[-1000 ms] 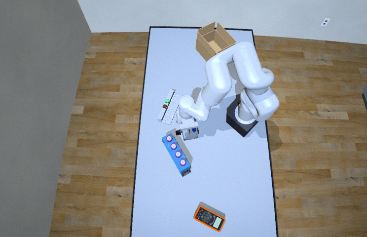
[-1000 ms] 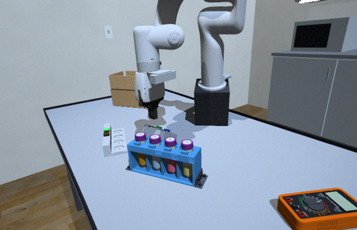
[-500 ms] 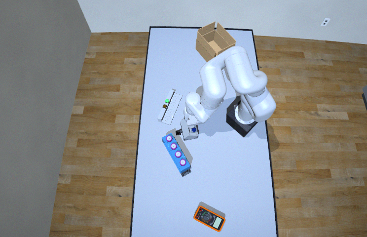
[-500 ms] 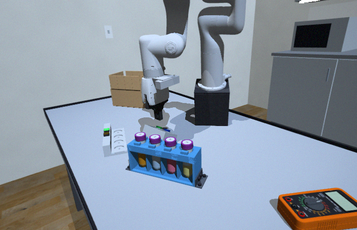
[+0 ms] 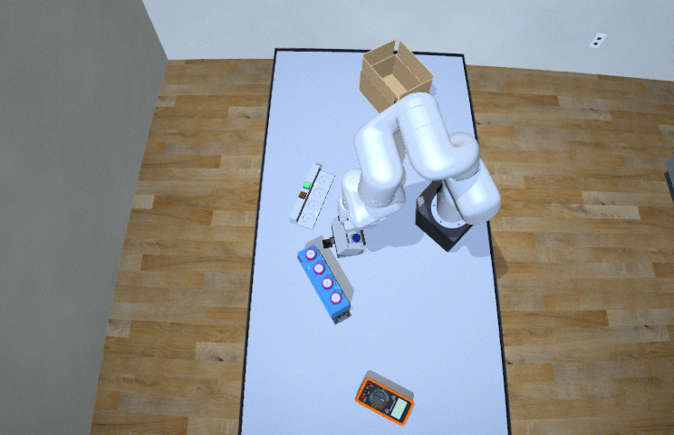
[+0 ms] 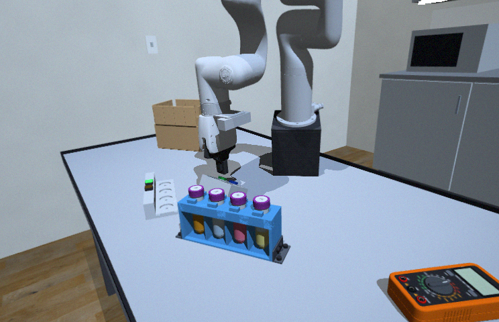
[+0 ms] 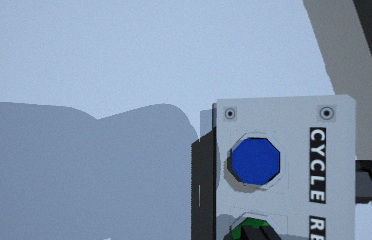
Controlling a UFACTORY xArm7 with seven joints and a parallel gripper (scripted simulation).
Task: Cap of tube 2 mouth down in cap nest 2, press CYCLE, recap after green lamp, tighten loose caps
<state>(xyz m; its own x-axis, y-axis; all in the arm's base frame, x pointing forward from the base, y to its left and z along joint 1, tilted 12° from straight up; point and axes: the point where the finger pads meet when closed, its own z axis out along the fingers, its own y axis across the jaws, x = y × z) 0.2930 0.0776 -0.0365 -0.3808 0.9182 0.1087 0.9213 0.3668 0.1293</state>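
Right now my hand is 40 mm above the green ready key. Also, from my hand: blue cycle key (20 mm behind, 40 mm to the left, 40 mm below); then key housing (10 mm ahead, 20 mm to the left, 50 mm below); then cap 4 (110 mm ahead, 140 mm to the left, 10 mm above).
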